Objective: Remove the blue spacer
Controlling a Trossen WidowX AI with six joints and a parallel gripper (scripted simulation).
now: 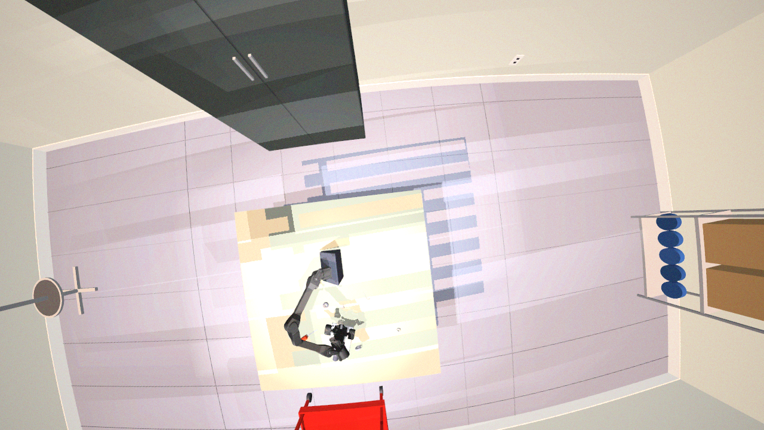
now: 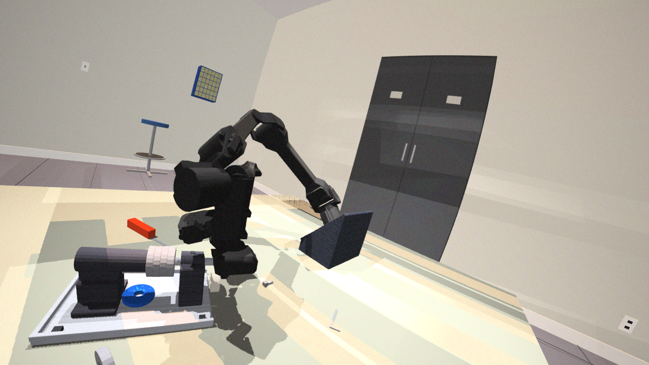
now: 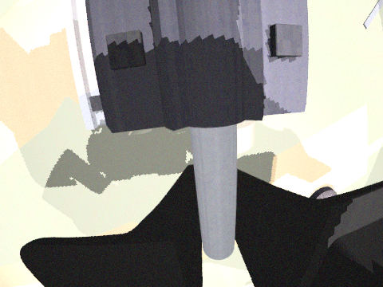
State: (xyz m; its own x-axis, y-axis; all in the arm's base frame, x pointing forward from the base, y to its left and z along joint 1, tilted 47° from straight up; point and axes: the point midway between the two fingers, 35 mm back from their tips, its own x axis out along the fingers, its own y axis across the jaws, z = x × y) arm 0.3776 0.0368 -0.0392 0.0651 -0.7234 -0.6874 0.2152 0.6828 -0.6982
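Now: gripper tip 1 cm short of the cream ring, 2 cm to the left of it and 2 cm above it. Round my gripper tip: grey shaft 5 cm ahead, 1 cm to the right, 3 cm above; blue spacer 14 cm ahead, 3 cm to the right, 4 cm below; bolt 11 cm behind, 4 cm below.
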